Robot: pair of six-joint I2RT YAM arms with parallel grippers.
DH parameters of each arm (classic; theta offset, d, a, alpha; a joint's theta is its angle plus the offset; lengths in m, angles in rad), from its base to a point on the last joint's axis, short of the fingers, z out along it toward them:
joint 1: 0 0.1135 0.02 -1.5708
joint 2: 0 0 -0.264 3.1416
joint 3: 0.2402 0 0.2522 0
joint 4: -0.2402 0 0.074 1.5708
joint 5: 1.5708 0 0 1.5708
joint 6: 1.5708 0.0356 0 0
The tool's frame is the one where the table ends.
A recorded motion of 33 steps. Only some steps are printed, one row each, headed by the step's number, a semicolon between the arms.
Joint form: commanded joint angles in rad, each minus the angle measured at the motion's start. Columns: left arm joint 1, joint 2, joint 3, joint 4, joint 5, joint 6; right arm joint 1, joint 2, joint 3, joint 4, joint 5, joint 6.
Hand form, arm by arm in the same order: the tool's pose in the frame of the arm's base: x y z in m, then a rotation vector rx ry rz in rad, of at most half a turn. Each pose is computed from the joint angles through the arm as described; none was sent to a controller.
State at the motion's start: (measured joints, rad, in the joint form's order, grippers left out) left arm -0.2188 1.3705 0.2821 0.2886 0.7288 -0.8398; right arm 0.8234 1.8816 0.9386 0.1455 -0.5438 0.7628
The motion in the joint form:
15: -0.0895 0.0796 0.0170 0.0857 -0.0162 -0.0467; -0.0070 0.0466 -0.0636 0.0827 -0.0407 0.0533
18: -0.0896 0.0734 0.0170 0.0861 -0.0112 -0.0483; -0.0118 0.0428 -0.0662 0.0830 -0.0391 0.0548
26: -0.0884 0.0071 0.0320 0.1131 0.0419 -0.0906; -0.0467 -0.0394 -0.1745 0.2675 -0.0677 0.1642
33: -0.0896 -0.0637 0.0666 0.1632 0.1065 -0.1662; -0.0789 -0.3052 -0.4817 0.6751 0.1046 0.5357
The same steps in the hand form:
15: 0.1976 -0.0874 0.1056 -0.3425 2.5350 -1.3739; 0.2295 0.2729 0.1015 -0.3213 2.7266 1.3391
18: 0.1976 -0.0875 0.1069 -0.3370 2.5297 -1.3819; 0.2305 0.2713 0.1021 -0.3121 2.7244 1.3374
26: 0.2015 -0.0900 0.1265 -0.2844 2.4420 -1.4803; 0.2286 0.2534 0.1167 -0.2013 2.6008 1.4801
33: 0.2080 -0.0940 0.1550 -0.2171 2.3238 -1.6057; 0.1985 0.2034 0.1519 0.2589 2.2675 1.6803

